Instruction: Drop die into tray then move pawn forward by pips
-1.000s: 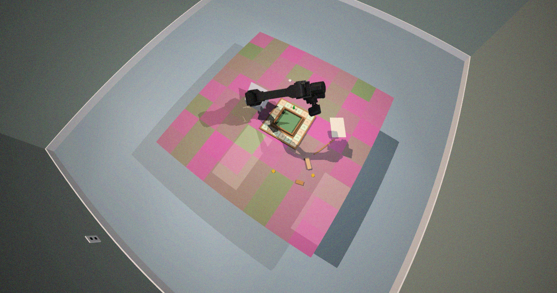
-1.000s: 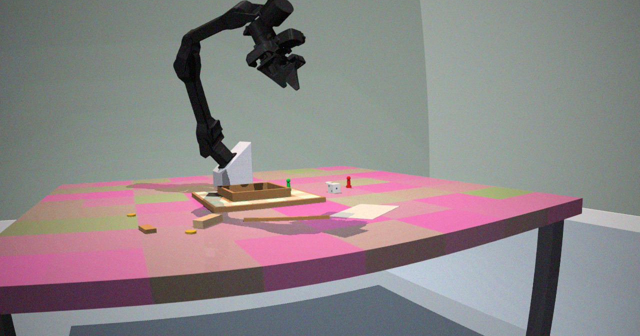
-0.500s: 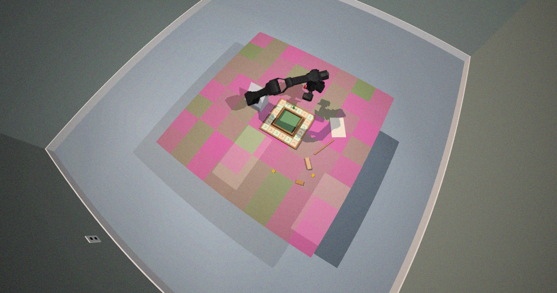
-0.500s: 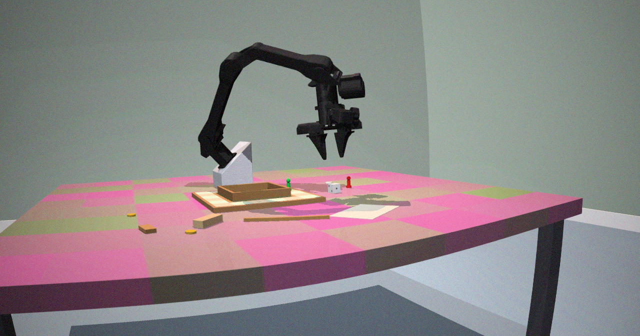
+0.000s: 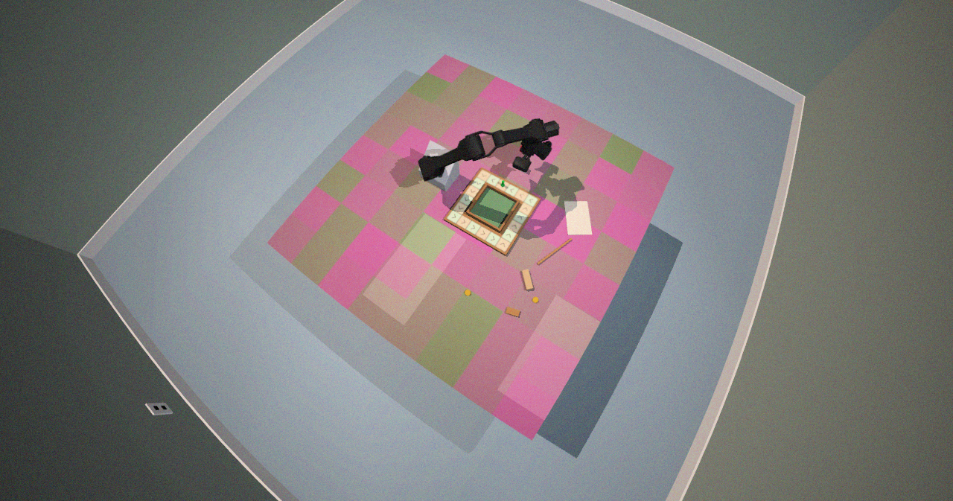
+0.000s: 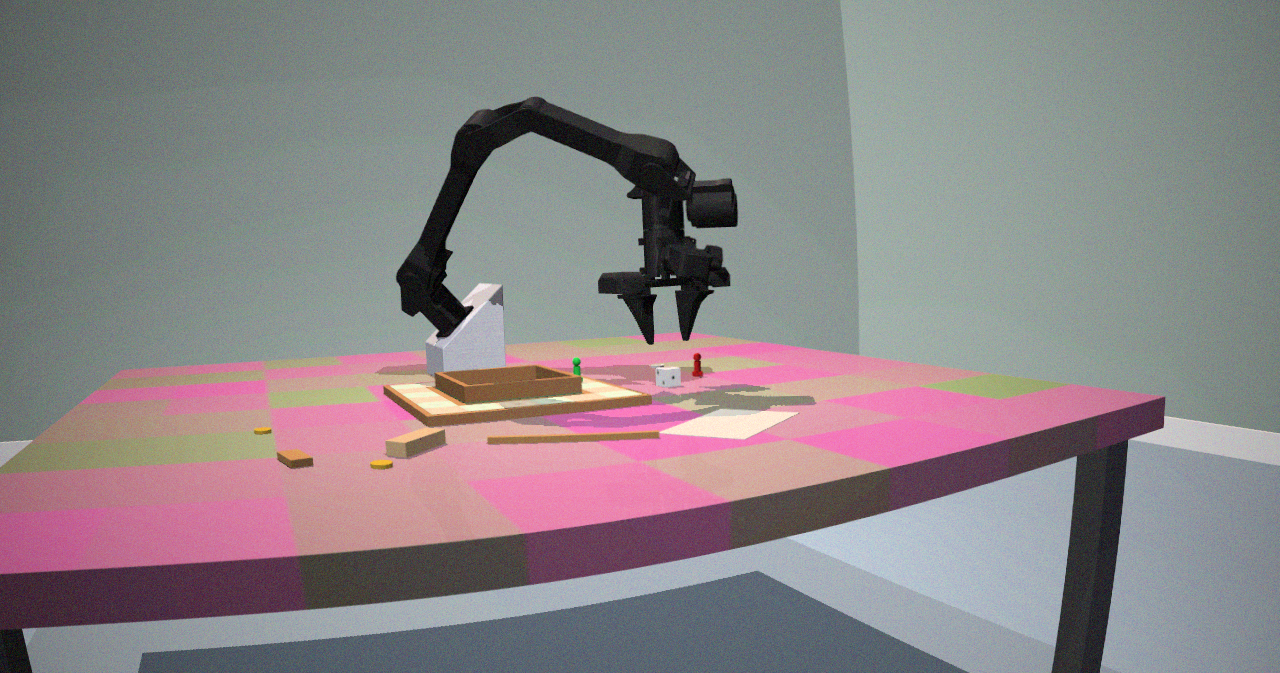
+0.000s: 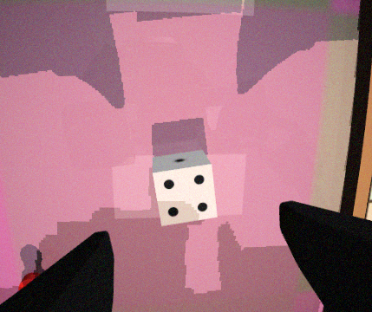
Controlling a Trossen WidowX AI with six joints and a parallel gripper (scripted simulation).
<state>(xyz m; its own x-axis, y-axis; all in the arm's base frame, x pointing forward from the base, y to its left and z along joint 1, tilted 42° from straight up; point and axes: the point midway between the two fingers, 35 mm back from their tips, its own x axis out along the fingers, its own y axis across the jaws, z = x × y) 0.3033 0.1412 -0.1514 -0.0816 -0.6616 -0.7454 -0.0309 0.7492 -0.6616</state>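
My gripper tip is now 50 mm above the white die. Also, from my gripper tip: small white disc: 190 mm behind, 100 mm to the left, 60 mm below; then red pawn: 60 mm behind, 90 mm to the left, 50 mm below; then green pawn: 50 mm behind, 120 mm to the right, 30 mm below.
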